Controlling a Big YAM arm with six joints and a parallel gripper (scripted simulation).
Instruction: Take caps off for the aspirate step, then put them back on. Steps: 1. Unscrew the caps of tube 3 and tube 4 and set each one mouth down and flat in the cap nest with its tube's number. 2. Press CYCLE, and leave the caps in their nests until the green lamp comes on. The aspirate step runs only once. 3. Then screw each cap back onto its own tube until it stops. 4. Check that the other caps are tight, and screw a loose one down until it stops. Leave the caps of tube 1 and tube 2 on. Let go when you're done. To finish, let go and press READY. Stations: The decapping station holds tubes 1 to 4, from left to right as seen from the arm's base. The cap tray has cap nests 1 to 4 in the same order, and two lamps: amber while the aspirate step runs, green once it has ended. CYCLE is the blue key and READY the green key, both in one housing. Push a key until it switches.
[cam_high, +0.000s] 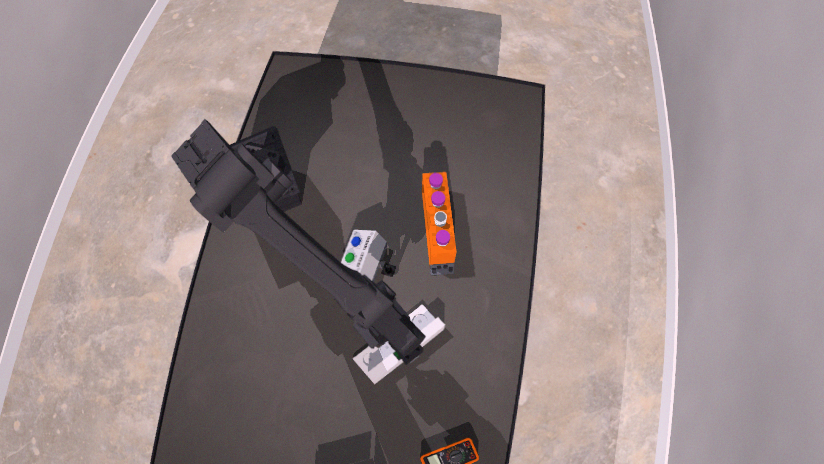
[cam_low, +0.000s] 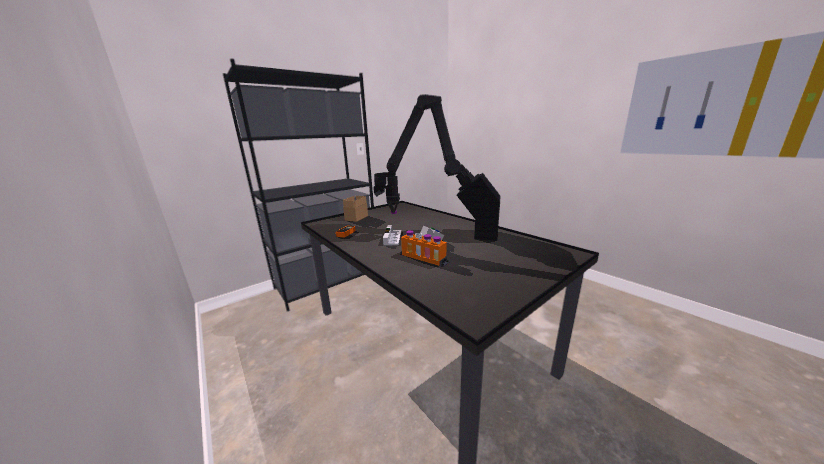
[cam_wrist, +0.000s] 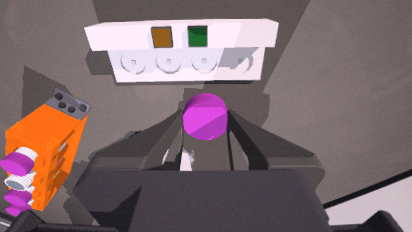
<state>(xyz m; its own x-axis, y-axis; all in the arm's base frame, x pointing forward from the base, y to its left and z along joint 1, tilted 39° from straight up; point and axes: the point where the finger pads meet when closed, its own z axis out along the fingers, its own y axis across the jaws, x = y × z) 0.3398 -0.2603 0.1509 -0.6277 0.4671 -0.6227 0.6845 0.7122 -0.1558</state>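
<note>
Now: the cap 25 cm to the left of my hand, 12 cm ahead of it and 4 cm below it. The rest, counted from my hand: green key (21 cm to the left, 10 cm behind, 9 cm below); then blue key (25 cm to the left, 9 cm below, 9 cm behind); then key housing (23 cm to the left, 11 cm below, 8 cm behind).
</note>
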